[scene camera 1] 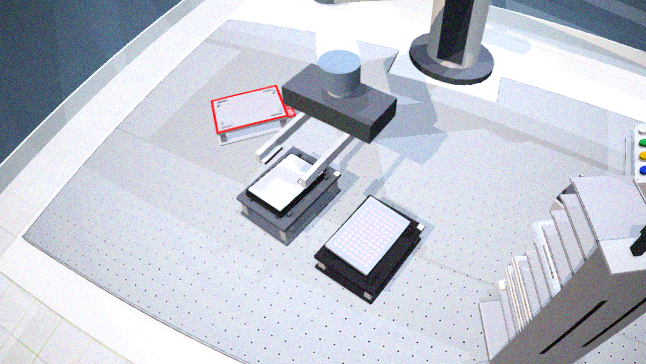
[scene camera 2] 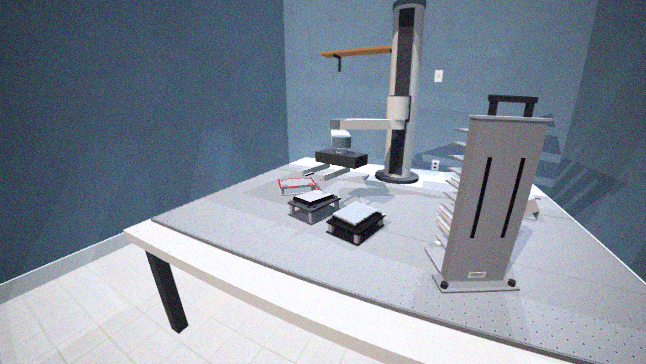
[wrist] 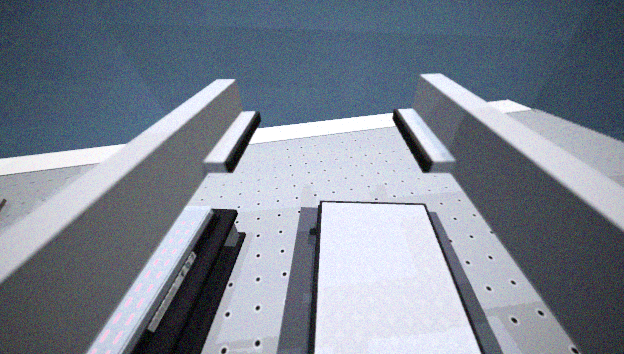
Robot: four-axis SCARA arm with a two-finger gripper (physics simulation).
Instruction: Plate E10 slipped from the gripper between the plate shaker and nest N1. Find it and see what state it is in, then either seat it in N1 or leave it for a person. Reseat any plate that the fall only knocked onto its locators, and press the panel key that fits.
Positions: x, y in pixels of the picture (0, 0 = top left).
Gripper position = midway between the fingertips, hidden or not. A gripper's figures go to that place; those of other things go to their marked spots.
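My gripper (scene camera 1: 279, 170) is 69 cm from the lens, and a plate E10 (scene camera 1: 278, 191) is there too, 78 cm from the lens.
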